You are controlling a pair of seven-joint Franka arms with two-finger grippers.
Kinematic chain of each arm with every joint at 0, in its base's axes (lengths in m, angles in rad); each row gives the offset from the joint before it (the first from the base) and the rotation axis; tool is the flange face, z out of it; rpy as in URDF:
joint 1: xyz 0 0 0.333 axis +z
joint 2: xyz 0 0 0 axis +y
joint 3: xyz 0 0 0.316 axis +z
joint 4: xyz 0.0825 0 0 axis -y
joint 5: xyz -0.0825 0 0.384 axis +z
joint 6: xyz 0 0 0 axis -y
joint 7: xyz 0.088 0 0 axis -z
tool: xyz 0 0 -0.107 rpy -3.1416 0 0
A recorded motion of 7 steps. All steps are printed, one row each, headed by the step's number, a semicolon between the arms.
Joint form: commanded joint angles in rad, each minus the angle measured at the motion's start. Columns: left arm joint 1, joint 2, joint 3, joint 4, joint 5, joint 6, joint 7; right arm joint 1, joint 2, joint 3, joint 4, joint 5, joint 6, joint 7.
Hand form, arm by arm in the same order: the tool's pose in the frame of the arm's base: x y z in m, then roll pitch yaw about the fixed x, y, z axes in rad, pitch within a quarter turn. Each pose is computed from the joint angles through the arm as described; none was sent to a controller.
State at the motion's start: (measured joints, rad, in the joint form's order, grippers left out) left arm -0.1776 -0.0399 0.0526 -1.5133 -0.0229 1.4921 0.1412; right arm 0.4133 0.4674 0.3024 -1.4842 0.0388 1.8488 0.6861
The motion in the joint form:
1: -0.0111 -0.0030 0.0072 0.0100 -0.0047 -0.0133 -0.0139; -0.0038 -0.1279 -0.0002 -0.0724 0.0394 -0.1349 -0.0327
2: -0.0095 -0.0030 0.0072 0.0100 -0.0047 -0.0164 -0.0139; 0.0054 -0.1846 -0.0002 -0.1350 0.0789 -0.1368 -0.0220
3: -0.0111 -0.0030 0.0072 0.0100 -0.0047 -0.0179 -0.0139; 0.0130 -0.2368 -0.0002 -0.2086 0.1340 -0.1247 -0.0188
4: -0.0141 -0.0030 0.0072 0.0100 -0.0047 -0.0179 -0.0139; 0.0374 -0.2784 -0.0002 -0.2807 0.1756 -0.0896 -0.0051
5: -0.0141 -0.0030 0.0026 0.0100 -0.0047 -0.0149 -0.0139; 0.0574 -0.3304 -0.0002 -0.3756 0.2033 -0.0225 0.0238
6: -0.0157 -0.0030 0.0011 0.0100 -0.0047 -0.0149 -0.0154; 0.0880 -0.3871 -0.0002 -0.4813 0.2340 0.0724 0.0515
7: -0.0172 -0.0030 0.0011 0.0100 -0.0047 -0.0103 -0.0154; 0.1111 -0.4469 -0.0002 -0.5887 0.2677 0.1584 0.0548
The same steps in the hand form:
1: 0.5267 -0.0706 0.6712 3.1142 -0.0220 -0.2587; 0.4932 0.4062 0.4473 -3.1053 0.2406 0.0371
2: 0.5265 -0.0697 0.6709 3.1138 -0.0190 -0.2572; 0.4715 0.4062 0.4536 -3.0977 0.2630 0.0317
3: 0.5262 -0.0706 0.6708 3.1136 -0.0175 -0.2588; 0.4499 0.4057 0.4525 -3.0778 0.2962 0.0269
4: 0.5260 -0.0721 0.6708 3.1136 -0.0175 -0.2618; 0.4262 0.4124 0.4466 -3.0620 0.3124 0.0244
5: 0.5260 -0.0747 0.6711 3.1142 -0.0204 -0.2664; 0.4039 0.4131 0.4372 -3.0542 0.3039 -0.0039
6: 0.5257 -0.0763 0.6711 3.1142 -0.0204 -0.2680; 0.3783 0.4155 0.4268 -3.0328 0.2798 -0.0281
7: 0.5261 -0.0772 0.6715 3.1148 -0.0249 -0.2693; 0.3547 0.4111 0.4159 -3.0090 0.2594 -0.0391

